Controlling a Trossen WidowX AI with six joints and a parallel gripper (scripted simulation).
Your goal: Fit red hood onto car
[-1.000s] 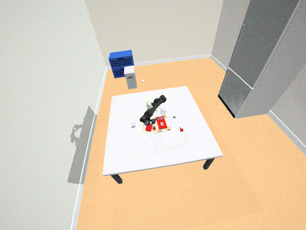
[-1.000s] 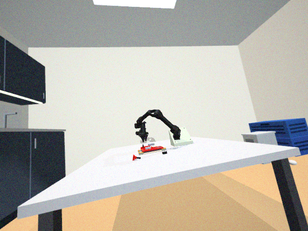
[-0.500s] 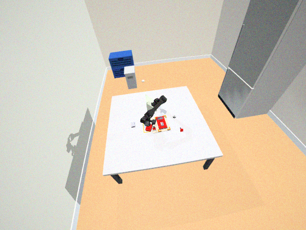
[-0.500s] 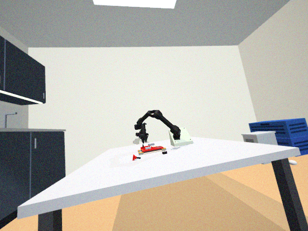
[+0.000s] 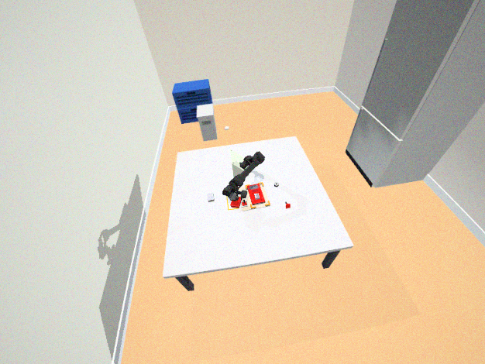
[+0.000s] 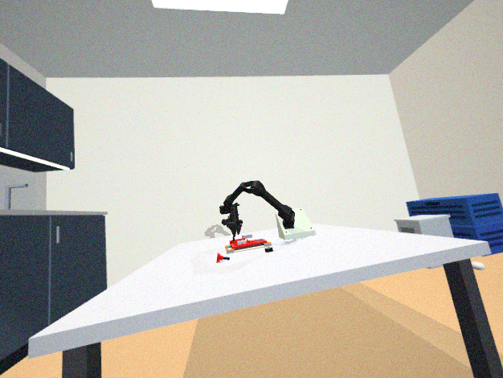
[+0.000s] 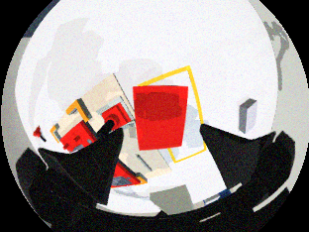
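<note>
Now: gripper tip 3 cm above the red hood. Also, from my gripper tip: jig: 16 cm to the left, 5 cm behind, 4 cm below; black wheel: 35 cm to the left, 16 cm behind, 4 cm below.
</note>
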